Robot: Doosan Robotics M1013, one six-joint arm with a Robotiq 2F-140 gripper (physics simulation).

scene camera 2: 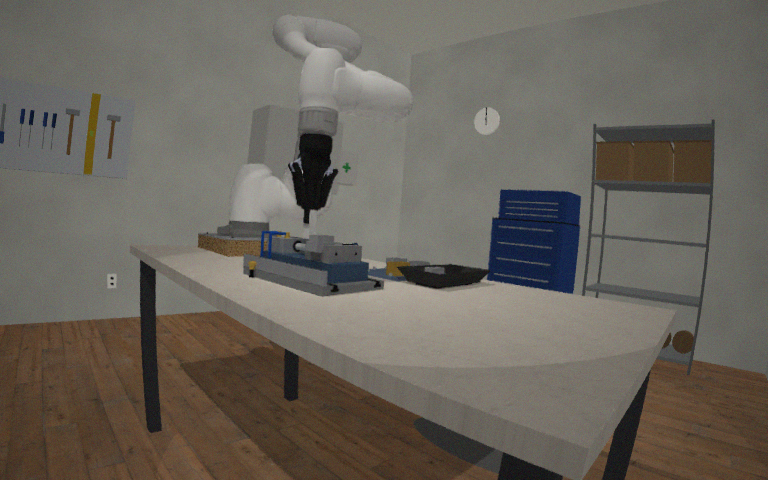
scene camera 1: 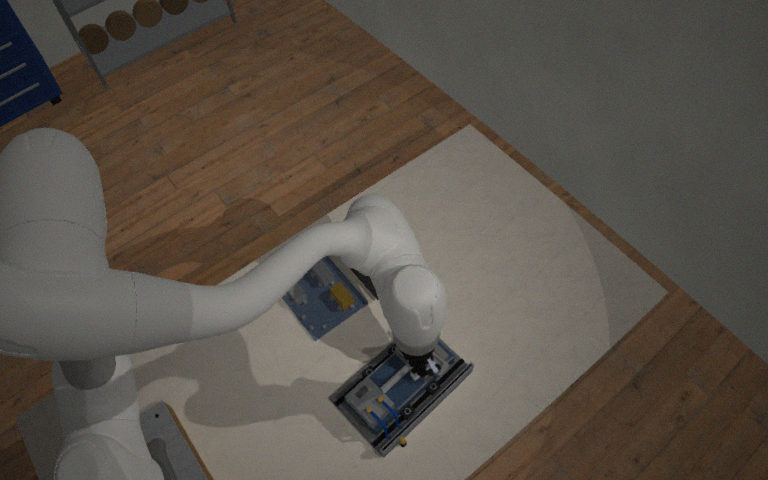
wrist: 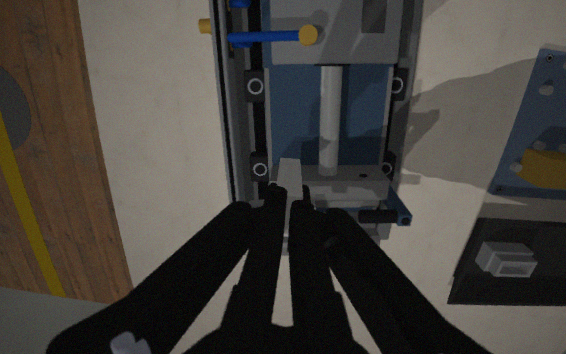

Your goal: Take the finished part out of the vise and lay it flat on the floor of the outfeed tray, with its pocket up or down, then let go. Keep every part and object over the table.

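Frame: origin at the arm's base, x ahead, y left, z up, level; metres.
Seen in the pictures: gripper, between the fingertips: (scene camera 2: 308, 238) (scene camera 1: 417, 374) (wrist: 288, 174); arm's base, origin of its link: (scene camera 2: 248, 236).
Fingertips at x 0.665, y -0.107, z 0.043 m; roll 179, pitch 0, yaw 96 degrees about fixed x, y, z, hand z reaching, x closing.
Pixels of each thing's top centre, then the offset from my fingertips to it.
- vise, centre of its top: (wrist: 325, 146) (scene camera 1: 401, 372) (scene camera 2: 312, 239) 0.027 m back, 0.024 m left, 0.004 m down
- grey part with a rectangular pocket, centre of its top: (wrist: 515, 269) (scene camera 2: 434, 267) 0.100 m ahead, 0.312 m left, 0.056 m down
- blue fixture plate, centre of its top: (scene camera 1: 321, 295) (scene camera 2: 398, 272) 0.074 m back, 0.347 m left, 0.095 m down
- yellow block, centre of its top: (scene camera 1: 341, 292) (scene camera 2: 398, 262) 0.031 m back, 0.306 m left, 0.059 m down
My gripper (scene camera 2: 306, 228) (wrist: 288, 174) is shut and empty, its fingertips together, pointing down over the jaw end of the vise (scene camera 1: 360, 392) (scene camera 2: 343, 271) (wrist: 345, 47). In the wrist view the fingertips overlap the left part of the grey jaw (wrist: 350, 184). The finished part at the jaws is largely hidden behind the fingers; its exact seat cannot be told. The black outfeed tray (scene camera 2: 444, 279) (wrist: 500, 296) lies to the right of the vise in the wrist view. A grey part with a rectangular pocket (scene camera 2: 434, 270) (wrist: 506, 260) lies in it, pocket up.
A blue fixture plate (scene camera 1: 317, 323) (wrist: 520, 115) with a yellow block (scene camera 1: 342, 296) (scene camera 2: 396, 266) (wrist: 545, 168) stands beside the tray. Blue hoses (scene camera 1: 390, 413) (scene camera 2: 265, 244) (wrist: 270, 36) rise at the vise's far end from the jaws. The table edge (wrist: 95, 145) runs left of the vise in the wrist view.
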